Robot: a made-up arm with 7 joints. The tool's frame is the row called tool. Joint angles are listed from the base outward.
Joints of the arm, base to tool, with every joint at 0 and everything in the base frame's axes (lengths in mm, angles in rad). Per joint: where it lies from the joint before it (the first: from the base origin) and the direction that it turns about. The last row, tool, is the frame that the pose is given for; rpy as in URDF.
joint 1: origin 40 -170 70 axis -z
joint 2: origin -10 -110 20 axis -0.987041 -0.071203 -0.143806
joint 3: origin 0 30 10 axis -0.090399 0.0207 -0.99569
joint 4: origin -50 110 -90 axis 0.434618 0.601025 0.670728
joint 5: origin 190 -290 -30 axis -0.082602 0.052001 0.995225
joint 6: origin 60 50 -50 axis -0.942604 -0.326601 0.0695
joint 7: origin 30 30 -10 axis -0.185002 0.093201 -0.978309
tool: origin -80 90 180 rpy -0.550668 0.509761 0.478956
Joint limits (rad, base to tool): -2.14..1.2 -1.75..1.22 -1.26..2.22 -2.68..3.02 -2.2..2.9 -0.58..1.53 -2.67..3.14
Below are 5 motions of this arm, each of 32 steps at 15 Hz.
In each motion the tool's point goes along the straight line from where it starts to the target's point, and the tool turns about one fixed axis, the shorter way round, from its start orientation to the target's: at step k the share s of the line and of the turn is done. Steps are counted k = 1, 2, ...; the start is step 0. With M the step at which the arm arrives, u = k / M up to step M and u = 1 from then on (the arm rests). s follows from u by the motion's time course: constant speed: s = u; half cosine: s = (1 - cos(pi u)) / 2; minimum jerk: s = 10 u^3 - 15 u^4 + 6 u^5.
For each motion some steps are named. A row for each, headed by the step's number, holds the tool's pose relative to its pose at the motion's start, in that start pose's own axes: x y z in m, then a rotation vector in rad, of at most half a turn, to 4 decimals.
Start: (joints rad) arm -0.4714 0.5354 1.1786 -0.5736 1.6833 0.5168 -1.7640
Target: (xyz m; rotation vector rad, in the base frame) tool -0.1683 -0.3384 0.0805 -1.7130 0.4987 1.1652
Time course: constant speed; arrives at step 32
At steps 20, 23, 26, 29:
20: 0.0919 -0.0006 -0.0166 0.3247 0.3056 -0.8402
23: 0.1057 -0.0007 -0.0191 0.3734 0.3514 -0.9663
26: 0.1195 -0.0008 -0.0216 0.4221 0.3973 -1.0923
29: 0.1333 -0.0009 -0.0241 0.4708 0.4431 -1.2184

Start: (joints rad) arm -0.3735 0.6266 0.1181 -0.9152 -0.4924 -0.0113 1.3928
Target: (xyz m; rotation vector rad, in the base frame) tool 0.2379 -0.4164 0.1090 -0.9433 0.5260 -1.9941
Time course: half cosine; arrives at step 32
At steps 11, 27, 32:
11: 0.0122 0.0237 -0.0991 -0.2750 -0.0180 -0.0786
27: 0.0434 0.0843 -0.3527 -0.9790 -0.0640 -0.2800
32: 0.0461 0.0896 -0.3748 -1.0404 -0.0680 -0.2975

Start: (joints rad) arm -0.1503 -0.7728 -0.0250 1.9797 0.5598 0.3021 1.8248
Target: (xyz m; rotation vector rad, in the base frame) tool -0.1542 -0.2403 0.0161 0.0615 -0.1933 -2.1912
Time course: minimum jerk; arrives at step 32
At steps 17, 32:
17: -0.1109 -0.0201 -0.2067 -0.2487 0.2500 1.1967
32: -0.1986 -0.0360 -0.3702 -0.4454 0.4476 2.1430

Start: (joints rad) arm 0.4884 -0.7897 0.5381 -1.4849 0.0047 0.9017 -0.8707
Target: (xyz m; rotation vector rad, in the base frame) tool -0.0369 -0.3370 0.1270 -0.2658 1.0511 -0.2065
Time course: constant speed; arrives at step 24
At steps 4, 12, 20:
4: 0.0275 -0.0174 0.0054 0.0803 -0.0828 0.0504
12: 0.0824 -0.0522 0.0163 0.2409 -0.2483 0.1512
20: 0.1373 -0.0869 0.0272 0.4016 -0.4138 0.2519

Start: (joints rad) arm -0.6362 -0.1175 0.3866 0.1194 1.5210 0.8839 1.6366
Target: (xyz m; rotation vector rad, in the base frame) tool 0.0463 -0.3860 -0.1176 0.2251 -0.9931 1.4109
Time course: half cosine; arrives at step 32
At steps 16, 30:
16: -0.0187 -0.0379 -0.0787 0.3932 -0.5040 0.2399
30: -0.0370 -0.0751 -0.1559 0.7788 -0.9982 0.4752

